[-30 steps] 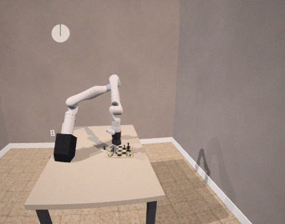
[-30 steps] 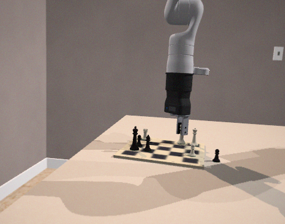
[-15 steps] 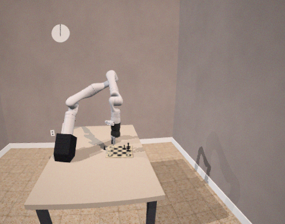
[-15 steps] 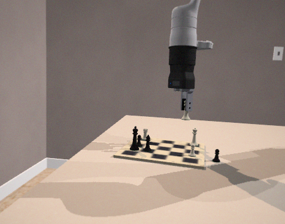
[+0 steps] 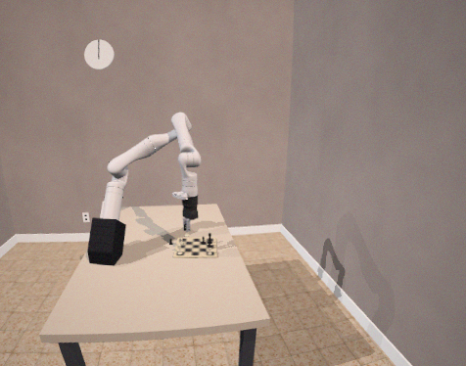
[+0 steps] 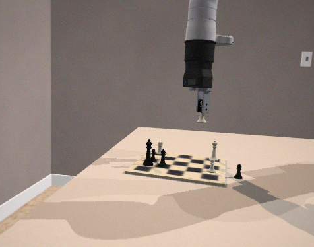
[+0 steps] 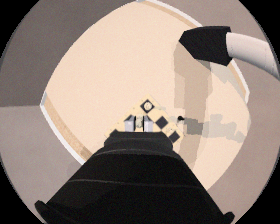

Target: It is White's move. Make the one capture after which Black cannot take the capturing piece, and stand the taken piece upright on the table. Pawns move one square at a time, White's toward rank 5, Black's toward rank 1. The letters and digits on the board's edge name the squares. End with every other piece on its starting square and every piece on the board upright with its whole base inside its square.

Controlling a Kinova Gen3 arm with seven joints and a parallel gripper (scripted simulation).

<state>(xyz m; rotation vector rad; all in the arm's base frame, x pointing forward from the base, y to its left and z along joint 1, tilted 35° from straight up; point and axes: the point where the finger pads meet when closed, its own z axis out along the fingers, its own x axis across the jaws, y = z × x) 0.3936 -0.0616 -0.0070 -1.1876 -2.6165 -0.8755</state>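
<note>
The chessboard lies 4 cm ahead of my hand, 7 cm to the left of it and 15 cm below it. From my hand the other things lie so: white queen (4 cm behind, 12 cm below); then white king (1 cm below); then white rook (11 cm ahead, 1 cm to the right, 13 cm below).
</note>
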